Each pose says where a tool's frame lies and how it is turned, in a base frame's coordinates. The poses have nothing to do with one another.
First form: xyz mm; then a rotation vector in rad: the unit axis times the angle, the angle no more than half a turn.
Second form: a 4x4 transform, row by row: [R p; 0 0 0 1], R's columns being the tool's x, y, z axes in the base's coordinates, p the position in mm. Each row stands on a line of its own. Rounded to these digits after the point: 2 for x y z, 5 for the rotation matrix.
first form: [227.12 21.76 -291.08 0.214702 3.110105 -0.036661]
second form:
-0.99023 0.13765 0.02219 227.12
0.13709 0.99024 -0.02510 21.76
-0.02543 -0.02181 -0.99944 -291.08
0 0 0 1

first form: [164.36 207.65 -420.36 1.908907 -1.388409 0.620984]
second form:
0.31489 -0.94900 -0.01576 164.36
-0.62086 -0.19339 -0.75969 207.65
0.71790 0.24901 -0.65009 -420.36
0 0 0 1

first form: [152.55 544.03 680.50 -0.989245 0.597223 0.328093]
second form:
0.79445 -0.51624 0.31993 152.55
-0.00685 0.51912 0.85467 544.03
-0.60729 -0.68119 0.40888 680.50
0 0 0 1

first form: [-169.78 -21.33 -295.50 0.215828 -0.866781 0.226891]
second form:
0.62622 -0.28321 -0.72638 -169.78
0.10901 0.95434 -0.27811 -21.33
0.77198 0.09498 0.62850 -295.50
0 0 0 1

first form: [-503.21 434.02 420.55 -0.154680 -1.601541 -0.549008]
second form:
-0.11958 0.41700 -0.90101 -503.21
-0.22348 0.87293 0.43366 434.02
0.96735 0.25321 -0.01119 420.55
0 0 0 1

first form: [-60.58 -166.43 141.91 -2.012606 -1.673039 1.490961]
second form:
-0.10244 0.67523 -0.73046 -60.58
0.80309 -0.37717 -0.46128 -166.43
-0.58698 -0.63388 -0.50364 141.91
0 0 0 1

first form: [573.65 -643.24 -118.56 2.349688 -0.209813 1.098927]
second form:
0.65660 -0.35205 0.66704 573.65
0.08154 -0.84607 -0.52680 -643.24
0.74982 0.40029 -0.52682 -118.56
0 0 0 1

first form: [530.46 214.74 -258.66 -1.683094 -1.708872 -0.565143]
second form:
0.05079 0.98646 -0.15593 530.46
0.69899 0.07640 0.71104 214.74
0.71332 -0.14510 -0.68565 -258.66
0 0 0 1

